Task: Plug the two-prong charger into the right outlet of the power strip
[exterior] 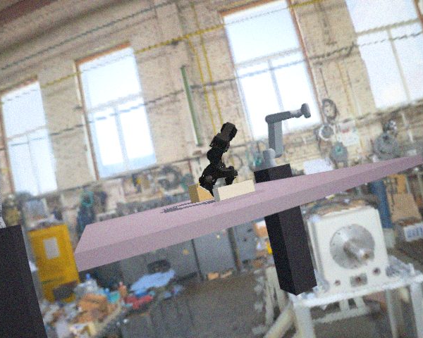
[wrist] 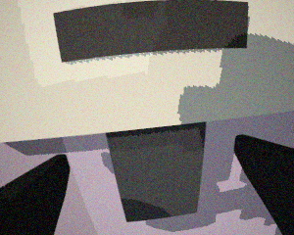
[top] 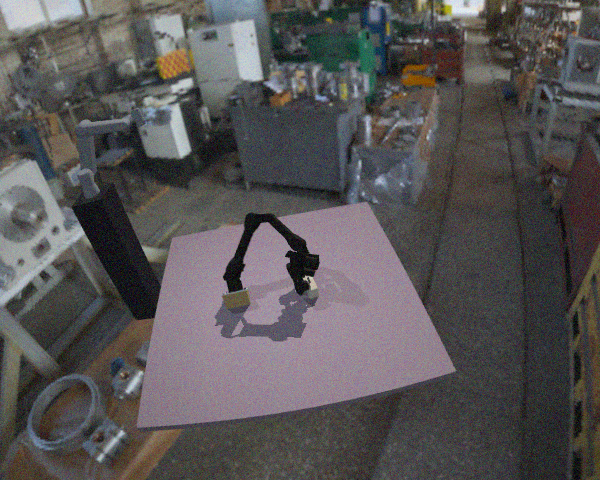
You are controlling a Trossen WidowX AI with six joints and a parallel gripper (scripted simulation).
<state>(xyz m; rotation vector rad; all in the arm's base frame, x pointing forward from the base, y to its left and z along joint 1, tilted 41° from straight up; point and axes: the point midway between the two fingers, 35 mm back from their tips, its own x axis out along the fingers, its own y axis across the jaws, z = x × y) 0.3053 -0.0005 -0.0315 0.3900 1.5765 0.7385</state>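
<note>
The black two-prong charger lies 30 mm ahead of my gripper tip, 10 mm to the left of it and 10 mm above it.
</note>
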